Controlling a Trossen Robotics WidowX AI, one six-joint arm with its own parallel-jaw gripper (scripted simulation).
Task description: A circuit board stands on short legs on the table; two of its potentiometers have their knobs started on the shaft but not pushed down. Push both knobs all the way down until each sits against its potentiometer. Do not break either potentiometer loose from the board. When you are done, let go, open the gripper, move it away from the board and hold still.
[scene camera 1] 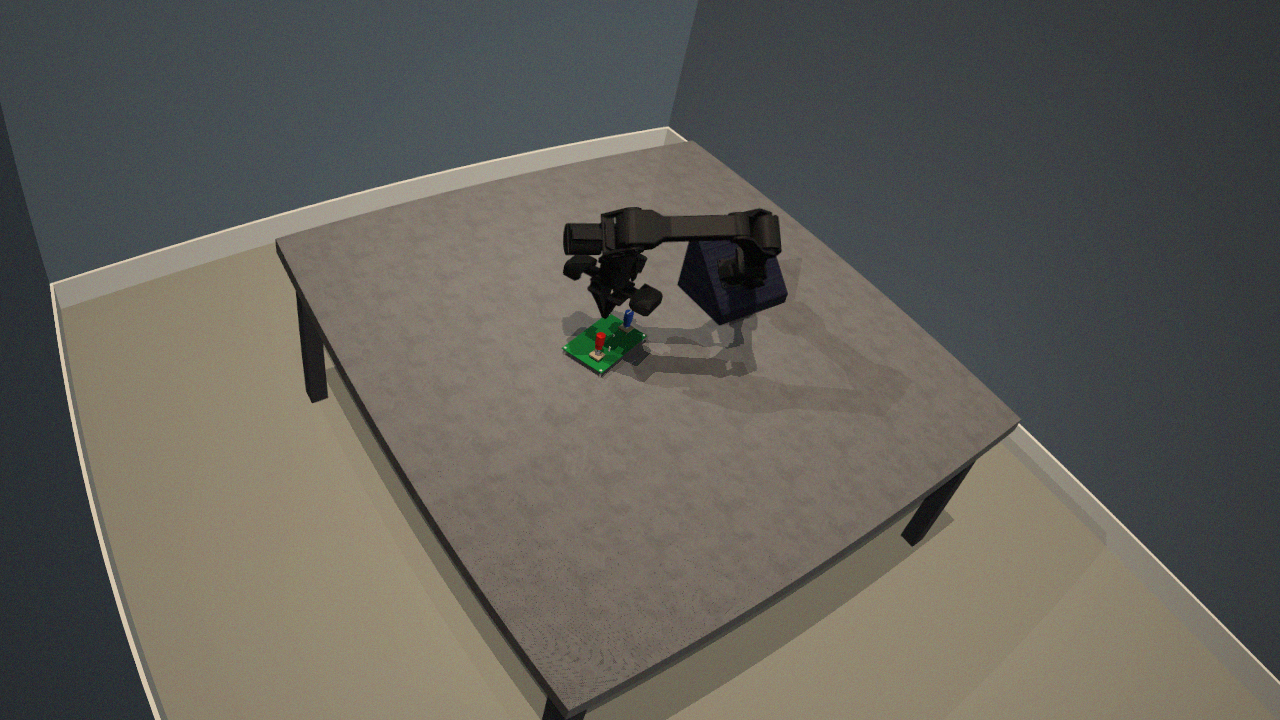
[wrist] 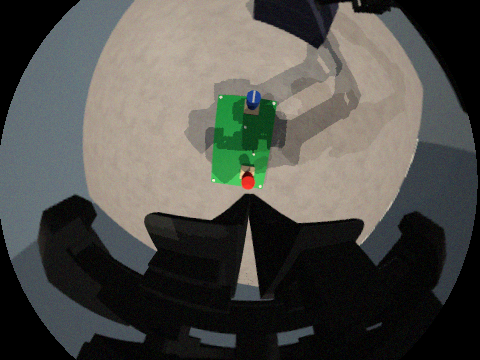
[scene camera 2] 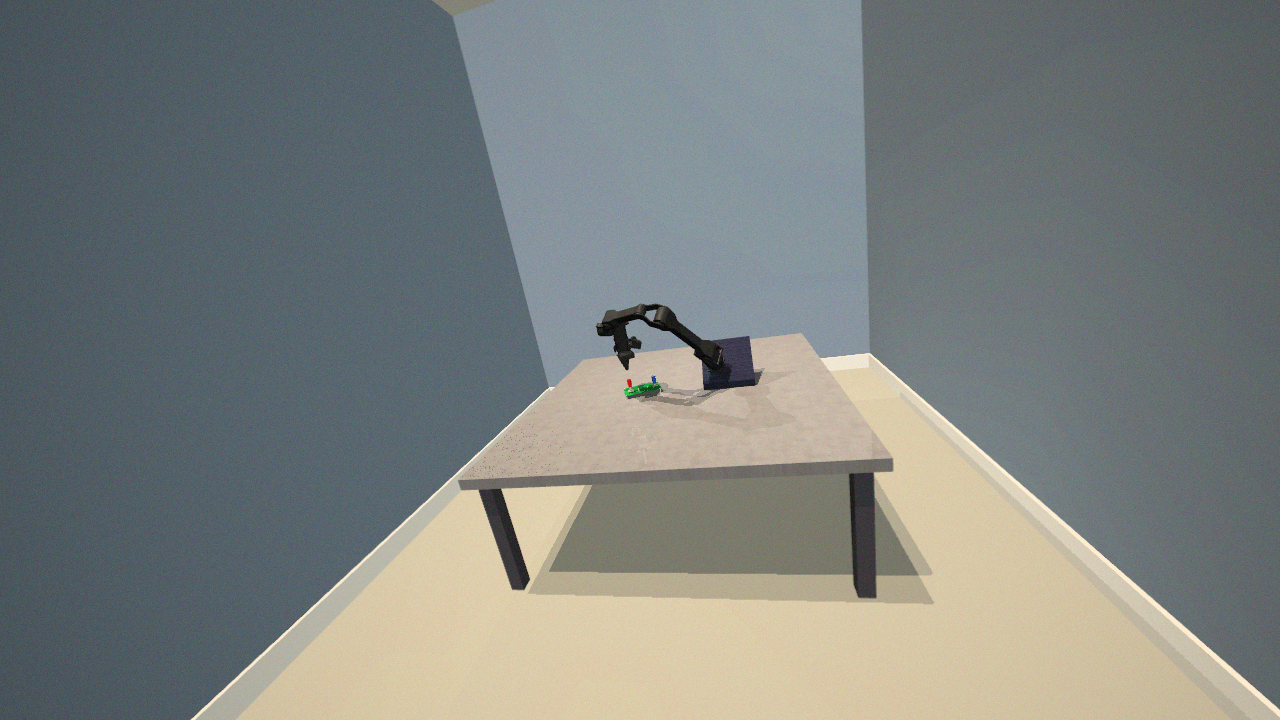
Labels:
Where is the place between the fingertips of my gripper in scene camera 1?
604,317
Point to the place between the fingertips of my gripper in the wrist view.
249,198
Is my gripper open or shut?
Shut.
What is my gripper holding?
Nothing.

